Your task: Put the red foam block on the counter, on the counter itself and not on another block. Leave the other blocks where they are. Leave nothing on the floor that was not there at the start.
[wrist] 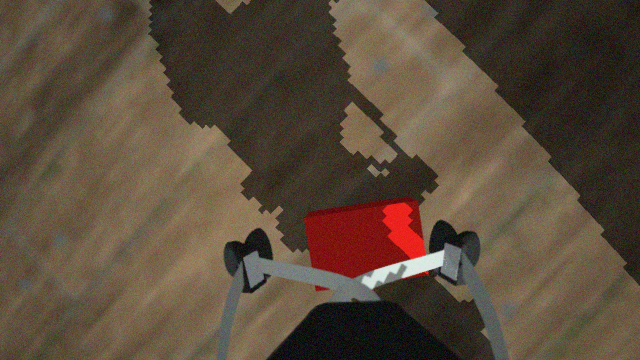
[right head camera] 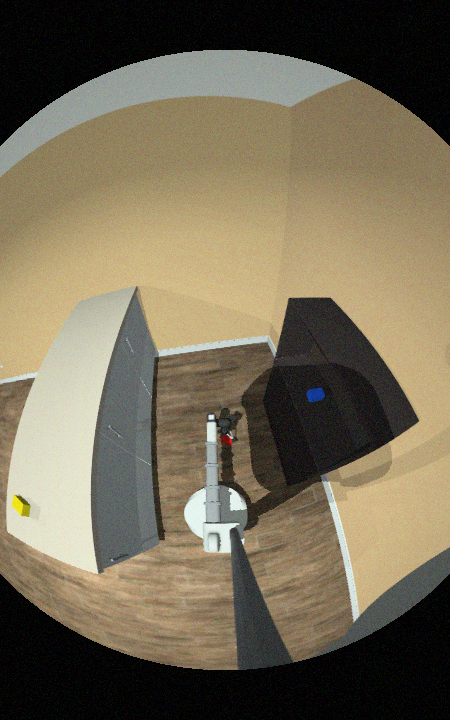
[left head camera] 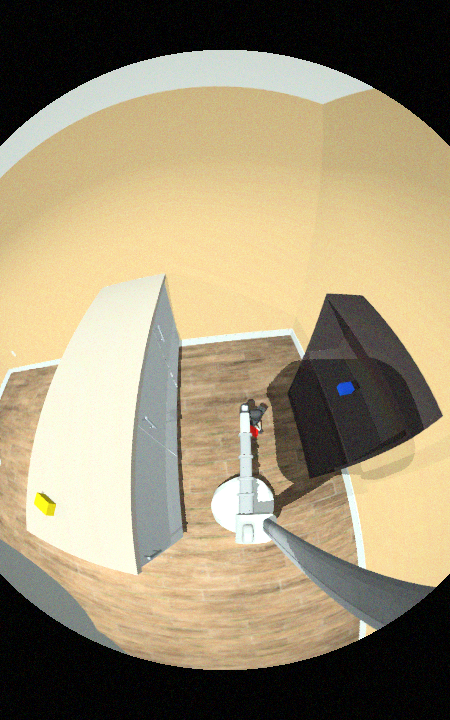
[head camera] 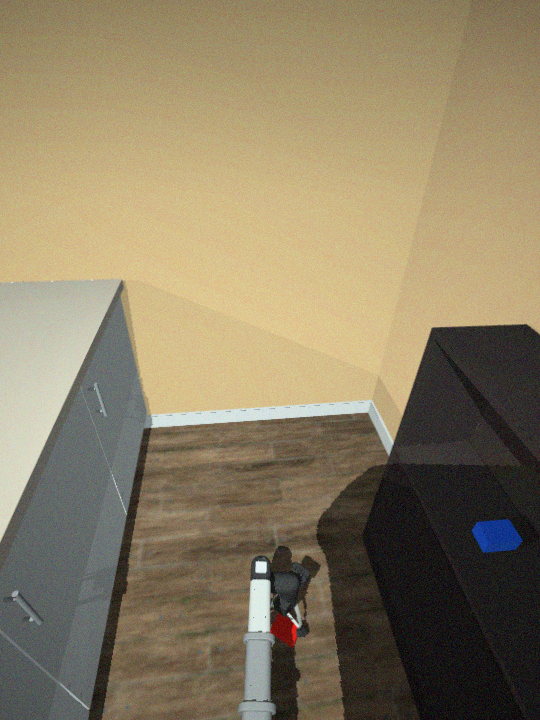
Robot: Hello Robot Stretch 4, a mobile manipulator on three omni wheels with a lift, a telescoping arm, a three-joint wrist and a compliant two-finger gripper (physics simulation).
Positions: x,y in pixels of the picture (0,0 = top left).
Scene:
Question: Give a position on a cream counter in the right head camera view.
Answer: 83,443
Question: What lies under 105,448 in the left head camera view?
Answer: A cream counter.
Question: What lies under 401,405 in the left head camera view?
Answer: A dark shelf unit.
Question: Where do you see a red foam block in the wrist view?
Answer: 351,240

